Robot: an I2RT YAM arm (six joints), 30 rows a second.
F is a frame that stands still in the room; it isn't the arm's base.
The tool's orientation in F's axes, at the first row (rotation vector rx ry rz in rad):
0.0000 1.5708 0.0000
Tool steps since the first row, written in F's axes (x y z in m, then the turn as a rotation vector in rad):
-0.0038 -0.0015 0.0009 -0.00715 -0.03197 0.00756
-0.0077 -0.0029 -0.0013 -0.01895 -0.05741 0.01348
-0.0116 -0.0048 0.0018 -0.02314 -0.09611 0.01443
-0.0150 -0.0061 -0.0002 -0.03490 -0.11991 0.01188
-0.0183 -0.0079 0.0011 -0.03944 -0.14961 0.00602
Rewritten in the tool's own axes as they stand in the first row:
-0.0009 -0.0015 -0.0038 -0.00756 -0.03197 -0.00715
0.0013 -0.0029 -0.0077 -0.01348 -0.05741 -0.01895
-0.0018 -0.0048 -0.0116 -0.01443 -0.09611 -0.02314
0.0002 -0.0061 -0.0150 -0.01188 -0.11991 -0.03490
-0.0011 -0.0079 -0.0183 -0.00602 -0.14961 -0.03944

